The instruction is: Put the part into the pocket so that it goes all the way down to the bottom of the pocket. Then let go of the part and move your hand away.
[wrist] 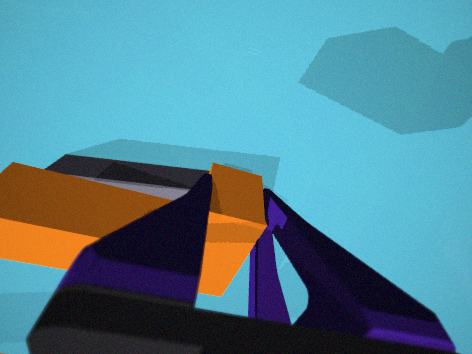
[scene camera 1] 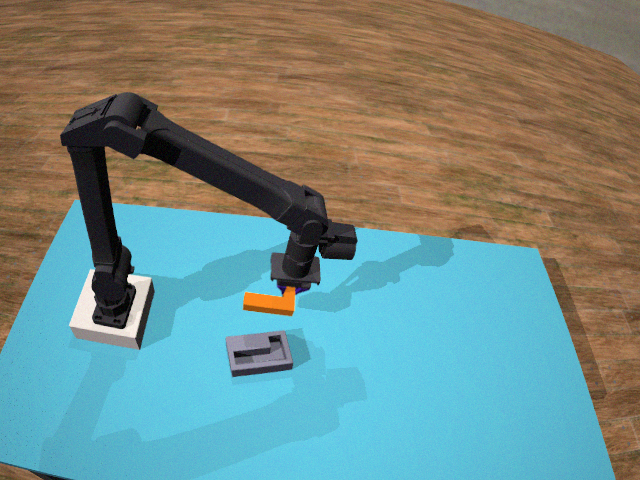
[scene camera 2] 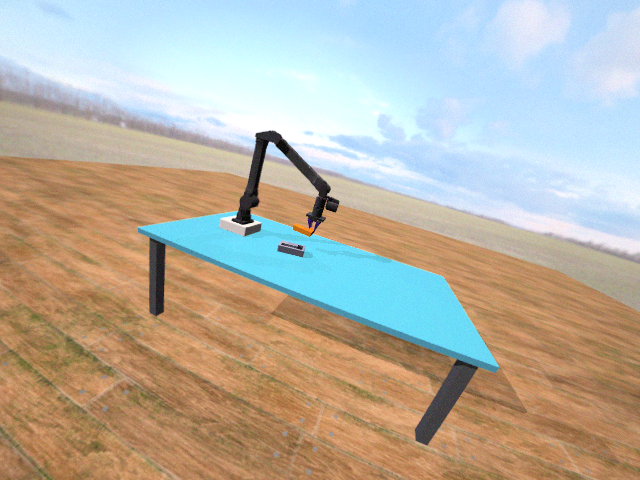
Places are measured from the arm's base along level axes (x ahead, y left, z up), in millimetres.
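Where they show: gripper, fingertip midpoint: (wrist: 233, 192) (scene camera 1: 288, 292) (scene camera 2: 311, 231); arm's base, link origin: (scene camera 1: 115, 306) (scene camera 2: 242, 221).
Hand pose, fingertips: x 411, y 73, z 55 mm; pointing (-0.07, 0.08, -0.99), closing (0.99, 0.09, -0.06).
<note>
Each offset is from my fingertips to the centre of the thing. Level surfaces: height alone.
The orange L-shaped part @[dx -41, dy -27, dz +6 mm] (scene camera 1: 267, 304) (scene camera 2: 301, 228) (wrist: 45, 210) is held up above the table. My gripper (scene camera 1: 292, 290) (scene camera 2: 313, 227) (wrist: 233, 192) is shut on its short arm; the long arm reaches to the left in scene camera 1 and in the wrist view. The grey block @[dx -52, dy -115, dz -94 mm] (scene camera 1: 262, 369) (scene camera 2: 291, 252) (wrist: 145, 189) with the L-shaped pocket stands on the table, nearer to scene camera 1 than the part. The part is apart from the block. In the wrist view the part and a finger hide most of the block and its pocket.
The blue table @[dz -112 mm] (scene camera 1: 439, 335) (scene camera 2: 382, 304) (wrist: 150, 75) carries the arm's white base block (scene camera 1: 105, 338) (scene camera 2: 242, 227) at the left. The table's far edge runs behind the gripper in scene camera 1. Shadows of the arm lie across the table.
</note>
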